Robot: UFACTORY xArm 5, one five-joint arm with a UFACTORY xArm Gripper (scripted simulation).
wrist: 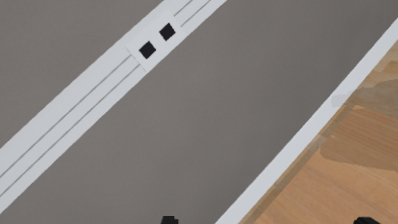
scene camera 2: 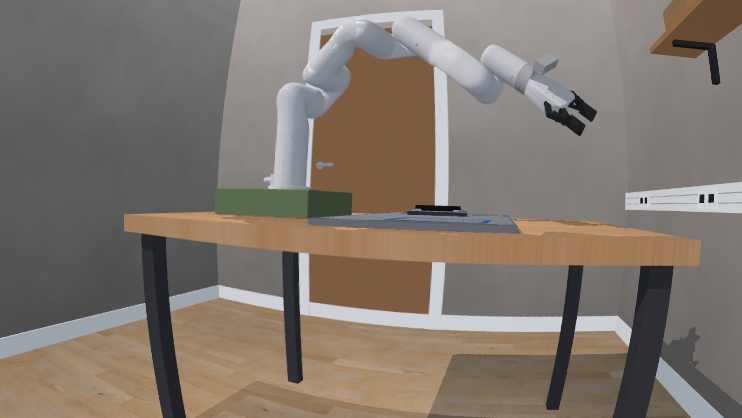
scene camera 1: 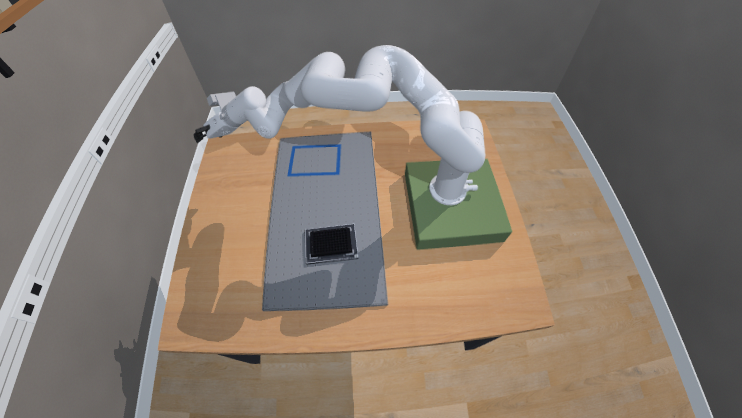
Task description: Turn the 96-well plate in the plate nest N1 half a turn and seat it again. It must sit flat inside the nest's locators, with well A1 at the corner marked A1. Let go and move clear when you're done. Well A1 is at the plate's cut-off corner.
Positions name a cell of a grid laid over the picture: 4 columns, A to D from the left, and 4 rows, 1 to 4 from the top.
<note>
In view: the gripper (scene camera 2: D2) and a 96-well plate (scene camera 1: B3).
The wrist view misses the 96-well plate: it is out of frame.
</note>
